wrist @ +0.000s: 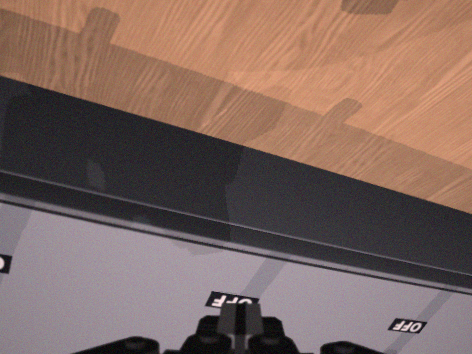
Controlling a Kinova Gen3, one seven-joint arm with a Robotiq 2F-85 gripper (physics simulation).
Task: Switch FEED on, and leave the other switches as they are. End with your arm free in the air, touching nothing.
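Frame: origin at the arm's base, x back, y right, z up, level; millimetres.
Seen in the pictures: gripper, fingertip midpoint: [240, 329].
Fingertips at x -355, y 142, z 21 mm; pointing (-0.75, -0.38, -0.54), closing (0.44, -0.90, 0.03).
Pixels of each thing's top centre, then the offset from my fingertips to it. "spot": a spot on its surface instead. Level surfaces: height alone.
- grey switch panel, surface spot: [125, 270] spot: dz -35, dx -51, dy +33 mm
- OFF label, surface spot: [217, 300] spot: dz -30, dx -59, dy -17 mm
- panel's box, surface spot: [125, 135] spot: dz -92, dx -28, dy +46 mm
- wooden table top, surface height: dz -108 mm
The grey switch panel [125, 270] fills the lower part of the wrist view, with its lettering upside down. One OFF label [217, 300] is at the lower middle, partly covered by the fingertips. Another OFF label [407, 326] is at the lower right, and part of a label [4, 263] shows at the left edge. The switch levers and the FEED name do not show in this view. My gripper [240, 329] is shut with no object between its fingers. It is in front of the middle OFF label; whether it touches the panel I cannot tell.
The dark side of the panel's box [125, 135] runs slantwise across the view, with a raised rim along the grey face. Beyond it lies the wooden table top [250, 40], with the box's shadow and lever-like shadows on it.
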